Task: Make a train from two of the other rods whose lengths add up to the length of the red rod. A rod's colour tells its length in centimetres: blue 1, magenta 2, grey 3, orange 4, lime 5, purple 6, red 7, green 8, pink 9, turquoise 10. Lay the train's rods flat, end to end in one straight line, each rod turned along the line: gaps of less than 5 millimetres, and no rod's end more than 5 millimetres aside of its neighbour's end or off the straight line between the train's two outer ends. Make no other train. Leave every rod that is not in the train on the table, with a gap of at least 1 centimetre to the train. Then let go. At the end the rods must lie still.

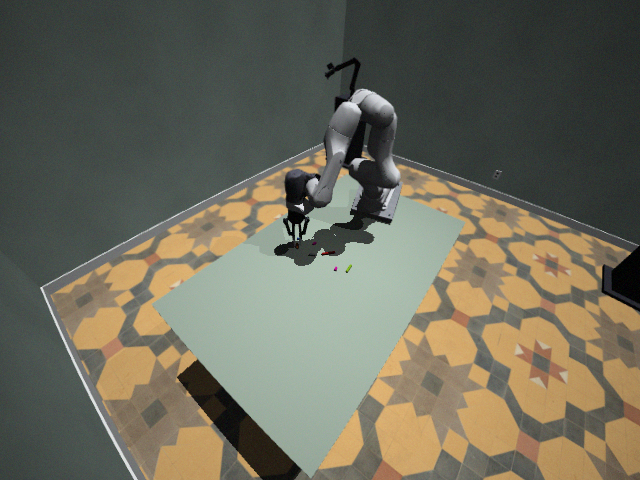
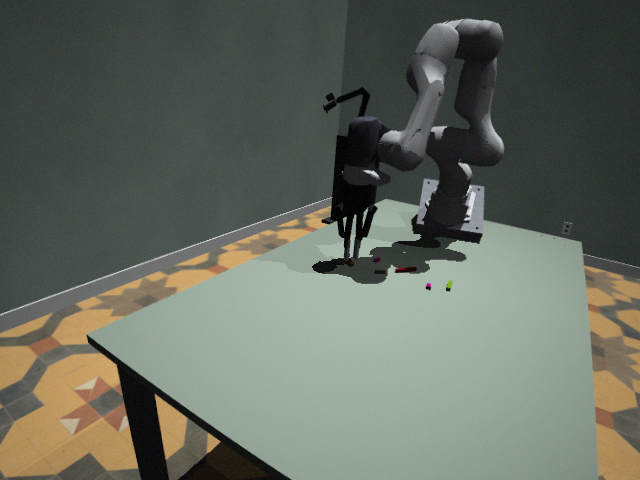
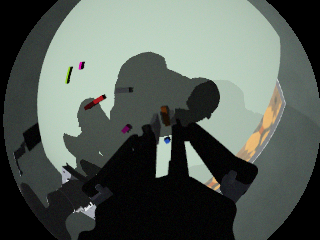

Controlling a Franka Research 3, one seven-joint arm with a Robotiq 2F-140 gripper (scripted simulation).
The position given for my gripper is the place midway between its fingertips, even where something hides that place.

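My gripper [image 2: 350, 258] visible. Image 3 too: gripper [image 3: 165, 118].
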